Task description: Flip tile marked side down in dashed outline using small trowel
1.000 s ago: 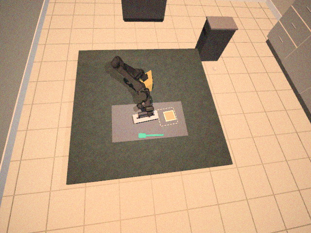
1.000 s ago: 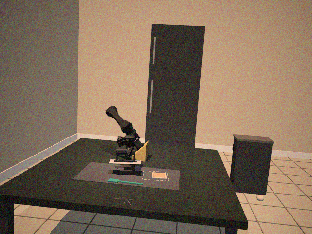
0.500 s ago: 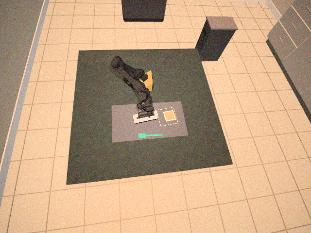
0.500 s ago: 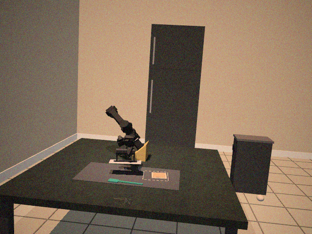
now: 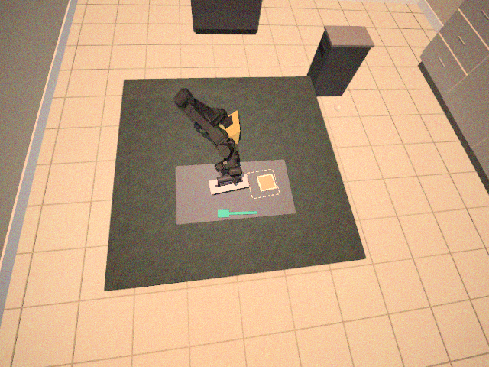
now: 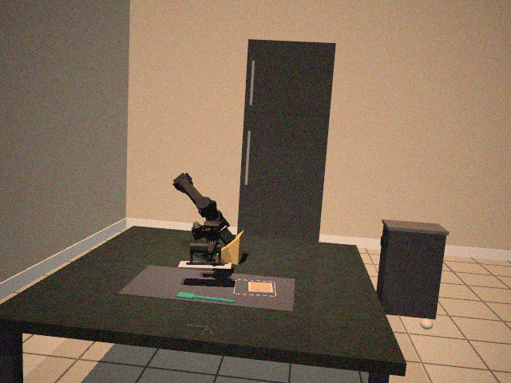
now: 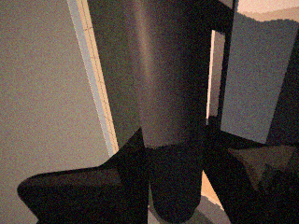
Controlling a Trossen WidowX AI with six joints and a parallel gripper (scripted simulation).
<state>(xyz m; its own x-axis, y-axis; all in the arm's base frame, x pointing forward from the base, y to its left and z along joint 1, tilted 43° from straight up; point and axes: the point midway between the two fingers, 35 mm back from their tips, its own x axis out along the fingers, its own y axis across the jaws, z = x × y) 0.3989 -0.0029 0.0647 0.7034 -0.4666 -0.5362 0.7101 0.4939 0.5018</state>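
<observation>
Right now my gripper tip is 2 cm past the grey mat, 2 cm to the right of it and 15 cm above it. The rest, counted from my gripper tip: tile: 3 cm behind, 20 cm to the left, 13 cm below; trowel: 3 cm behind, 1 cm below; green flat tool: 12 cm ahead, 2 cm to the right, 13 cm below.
</observation>
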